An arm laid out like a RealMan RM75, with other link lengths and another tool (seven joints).
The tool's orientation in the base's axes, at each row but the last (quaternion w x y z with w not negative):
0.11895, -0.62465, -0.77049, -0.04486
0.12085, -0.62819, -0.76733, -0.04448
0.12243, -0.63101, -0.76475, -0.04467
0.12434, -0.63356, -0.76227, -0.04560
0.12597, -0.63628, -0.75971, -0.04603
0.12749, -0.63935, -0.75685, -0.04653
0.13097, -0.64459, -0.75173, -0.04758
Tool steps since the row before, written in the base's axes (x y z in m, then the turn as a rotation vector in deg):
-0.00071, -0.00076, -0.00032, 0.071, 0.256, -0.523
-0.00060, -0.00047, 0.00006, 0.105, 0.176, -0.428
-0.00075, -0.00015, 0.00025, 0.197, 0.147, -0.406
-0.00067, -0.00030, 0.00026, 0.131, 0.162, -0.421
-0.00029, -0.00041, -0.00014, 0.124, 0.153, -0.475
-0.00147, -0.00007, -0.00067, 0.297, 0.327, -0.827
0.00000, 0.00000, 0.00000, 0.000, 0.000, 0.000
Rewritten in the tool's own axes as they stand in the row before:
-0.00066, -0.00083, 0.00023, 0.105, 0.166, 0.553
-0.00032, -0.00069, -0.00008, 0.045, 0.175, 0.439
0.00005, -0.00078, -0.00018, 0.007, 0.257, 0.399
-0.00011, -0.00074, -0.00023, 0.029, 0.196, 0.426
-0.00038, -0.00035, 0.00008, 0.008, 0.193, 0.477
-0.00002, -0.00139, 0.00083, 0.059, 0.426, 0.833
0.00000, 0.00000, 0.00000, 0.000, 0.000, 0.000

